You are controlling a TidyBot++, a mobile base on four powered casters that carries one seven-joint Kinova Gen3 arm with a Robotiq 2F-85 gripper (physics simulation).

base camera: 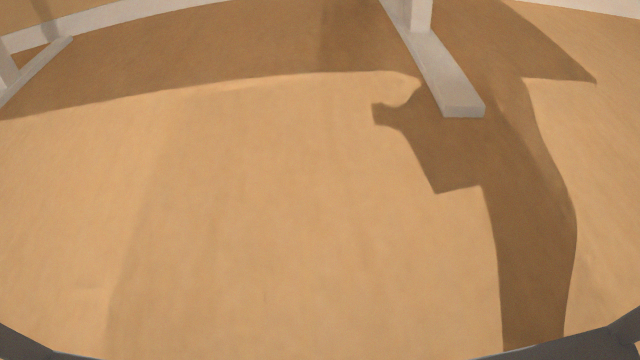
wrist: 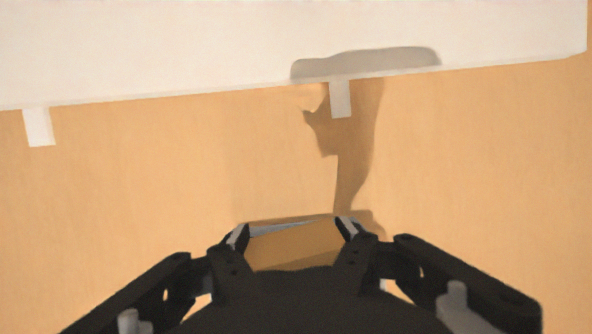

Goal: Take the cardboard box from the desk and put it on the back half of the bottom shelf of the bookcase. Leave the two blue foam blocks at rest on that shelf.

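Frame: origin at the arm's base, x right, y ahead, z up, level; centimetres.
Seen in the pictures: gripper, fingertip midpoint: (wrist: 293,233).
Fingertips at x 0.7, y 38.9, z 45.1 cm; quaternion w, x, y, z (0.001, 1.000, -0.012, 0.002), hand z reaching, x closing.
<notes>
Pixels of each thing's top centre, then the offset from my fingertips to it. "spot": a spot on its surface instead. Level surfaces: height alone.
- brown cardboard box, surface spot: (wrist: 295,246) spot: dx +0.1, dy +0.5, dz +3.4 cm
- white desk, surface height: dz -12.7 cm
- desk foot, surface spot: (base camera: 42,62) spot: dx -96.3, dy +66.0, dz -83.2 cm
The brown cardboard box (wrist: 295,246) shows in the wrist view at the bottom middle, between the two fingers. My gripper (wrist: 293,233) is shut on it, one fingertip at each side, and holds it above the wooden floor. The lower part of the box is hidden behind the dark gripper body. The white desk (wrist: 150,45) spans the top of the wrist view, ahead of the gripper and apart from the box. The bookcase and the two blue foam blocks do not show in either view.
A white desk foot (base camera: 457,85) (wrist: 341,100) reaches out over the floor right of centre. Another desk foot (base camera: 42,62) (wrist: 39,129) is at the left. A white baseboard (base camera: 95,24) runs along the back in the base view. The arm's shadow falls on the floor.
</notes>
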